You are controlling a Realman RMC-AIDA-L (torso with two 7-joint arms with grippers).
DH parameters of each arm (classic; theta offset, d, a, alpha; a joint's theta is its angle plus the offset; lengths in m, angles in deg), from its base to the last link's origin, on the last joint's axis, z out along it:
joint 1: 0 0.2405 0 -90
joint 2: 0 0 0 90
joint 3: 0 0.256 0 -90
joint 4: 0 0 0 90
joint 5: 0 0.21 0 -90
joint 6: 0 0 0 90
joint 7: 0 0.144 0 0
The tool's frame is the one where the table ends.
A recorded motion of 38 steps. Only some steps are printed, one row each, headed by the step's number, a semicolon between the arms.
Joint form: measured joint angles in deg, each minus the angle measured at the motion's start. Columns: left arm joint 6, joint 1, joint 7, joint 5, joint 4, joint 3, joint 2; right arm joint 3, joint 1, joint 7, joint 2, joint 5, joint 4, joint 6.
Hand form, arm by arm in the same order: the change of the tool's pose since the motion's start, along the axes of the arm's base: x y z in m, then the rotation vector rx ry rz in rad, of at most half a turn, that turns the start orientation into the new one. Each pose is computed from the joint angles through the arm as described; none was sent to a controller.
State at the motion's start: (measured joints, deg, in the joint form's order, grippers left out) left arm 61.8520 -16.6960 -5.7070 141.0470 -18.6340 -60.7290 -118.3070; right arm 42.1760 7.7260 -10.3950 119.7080 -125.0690 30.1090 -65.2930
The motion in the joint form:
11: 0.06 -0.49 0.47 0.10 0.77 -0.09 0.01; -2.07 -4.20 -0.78 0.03 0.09 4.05 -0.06
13: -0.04 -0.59 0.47 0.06 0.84 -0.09 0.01; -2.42 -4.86 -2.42 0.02 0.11 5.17 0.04
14: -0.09 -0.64 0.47 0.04 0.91 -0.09 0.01; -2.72 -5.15 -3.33 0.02 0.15 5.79 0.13
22: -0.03 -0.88 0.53 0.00 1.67 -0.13 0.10; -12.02 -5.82 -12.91 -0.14 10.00 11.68 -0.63
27: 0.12 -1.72 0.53 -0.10 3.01 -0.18 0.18; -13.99 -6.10 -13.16 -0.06 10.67 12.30 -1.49
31: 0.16 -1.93 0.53 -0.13 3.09 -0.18 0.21; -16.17 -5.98 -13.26 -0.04 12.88 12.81 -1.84
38: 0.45 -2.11 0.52 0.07 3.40 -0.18 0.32; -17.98 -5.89 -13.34 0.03 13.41 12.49 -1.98
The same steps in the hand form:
11: -0.0008 0.0013 0.0005 -0.0021 0.0166 0.0005; -0.0038 -0.0200 -0.0082 -0.0114 0.0398 -0.0150
13: -0.0008 0.0017 0.0004 -0.0031 0.0171 0.0014; -0.0066 -0.0223 -0.0098 -0.0117 0.0261 -0.0124
14: -0.0010 0.0018 0.0004 -0.0038 0.0177 0.0023; -0.0086 -0.0233 -0.0110 -0.0136 0.0187 -0.0095
22: -0.0035 0.0017 0.0015 -0.0049 0.0275 0.0082; -0.0298 -0.0361 -0.0301 -0.0414 -0.0062 -0.0162
27: -0.0053 0.0038 0.0032 -0.0065 0.0414 0.0110; -0.0349 -0.0412 -0.0344 -0.0510 0.0041 -0.0033
31: -0.0046 0.0050 0.0036 -0.0058 0.0425 0.0082; -0.0372 -0.0450 -0.0388 -0.0638 0.0226 -0.0102
38: -0.0046 0.0055 0.0046 -0.0056 0.0487 0.0033; -0.0385 -0.0494 -0.0439 -0.0871 0.0191 -0.0027

